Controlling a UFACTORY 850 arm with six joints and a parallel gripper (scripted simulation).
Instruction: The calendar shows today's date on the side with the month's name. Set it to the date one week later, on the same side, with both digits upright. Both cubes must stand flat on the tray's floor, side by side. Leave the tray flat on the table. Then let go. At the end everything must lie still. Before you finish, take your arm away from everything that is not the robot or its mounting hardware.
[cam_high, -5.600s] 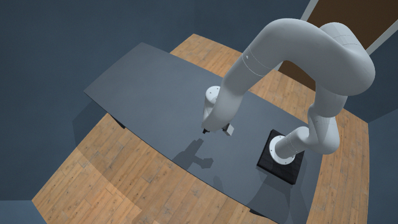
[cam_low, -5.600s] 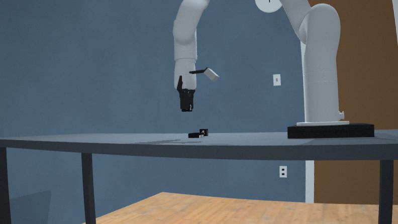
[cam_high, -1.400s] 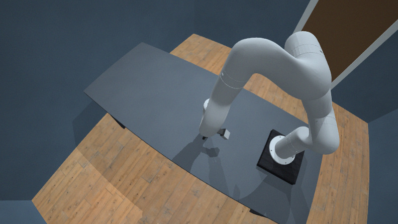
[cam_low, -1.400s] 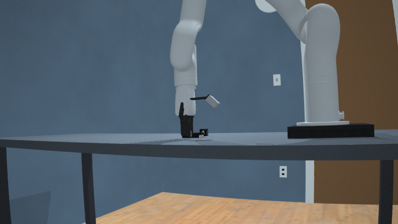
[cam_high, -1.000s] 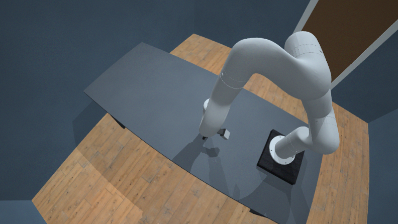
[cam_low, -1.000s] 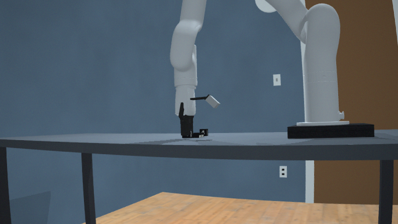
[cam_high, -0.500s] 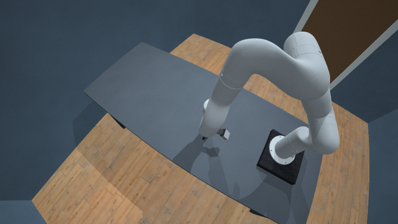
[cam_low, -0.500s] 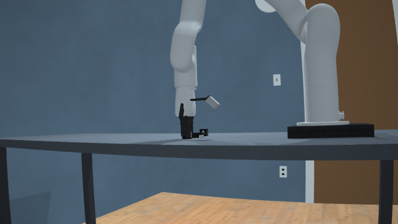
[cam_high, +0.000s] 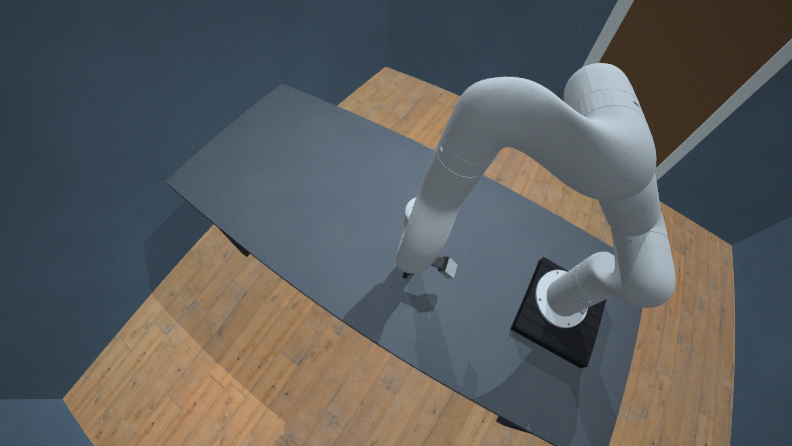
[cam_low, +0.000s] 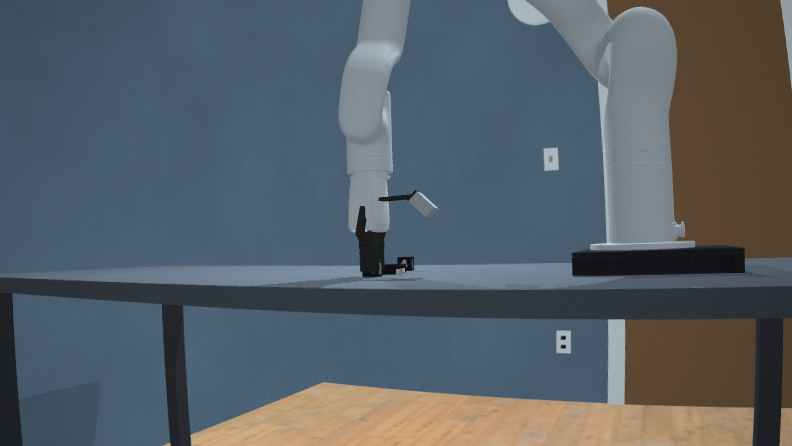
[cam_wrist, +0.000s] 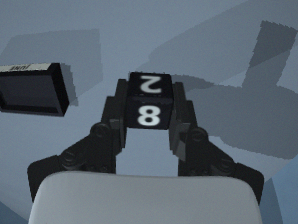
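The calendar cube lies 10 mm below my hand. Also, from my hand: black tray: 100 mm to the right, 30 mm ahead, 20 mm below.
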